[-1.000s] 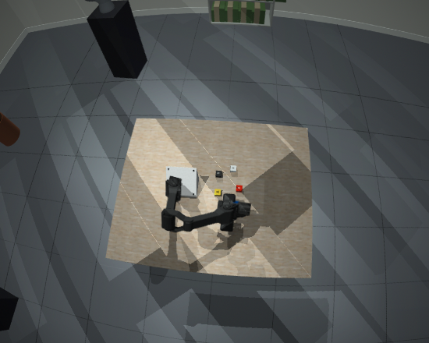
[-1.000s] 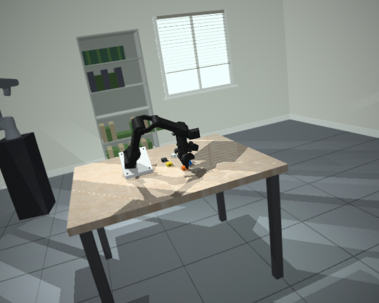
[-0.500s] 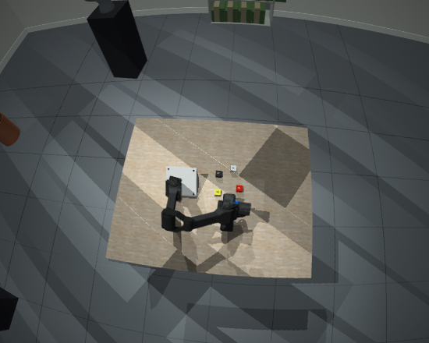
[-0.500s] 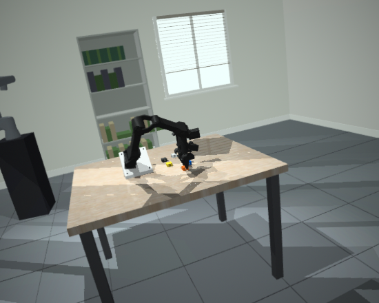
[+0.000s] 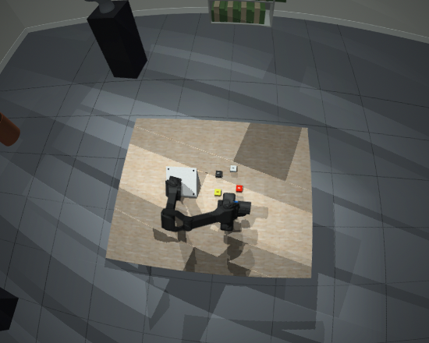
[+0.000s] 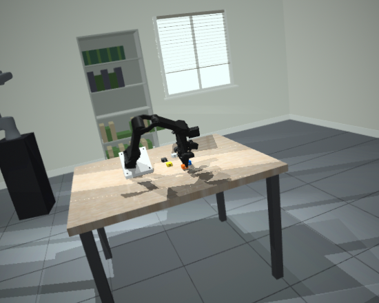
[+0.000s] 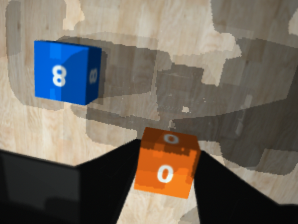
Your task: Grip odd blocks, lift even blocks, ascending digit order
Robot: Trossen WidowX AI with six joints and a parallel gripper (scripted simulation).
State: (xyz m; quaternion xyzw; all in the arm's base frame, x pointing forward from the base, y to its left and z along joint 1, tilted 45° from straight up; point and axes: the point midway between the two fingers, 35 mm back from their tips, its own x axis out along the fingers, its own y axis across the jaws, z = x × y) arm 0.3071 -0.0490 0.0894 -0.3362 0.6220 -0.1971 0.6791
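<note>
My gripper tip is now 220 mm to the right of the black block, 100 mm past it and 10 mm above it. Also, from my gripper tip: orange block: 10 mm behind; then yellow block: 120 mm to the left, 80 mm behind, 10 mm below; then blue block: 70 mm to the left, 30 mm ahead, 10 mm below.
</note>
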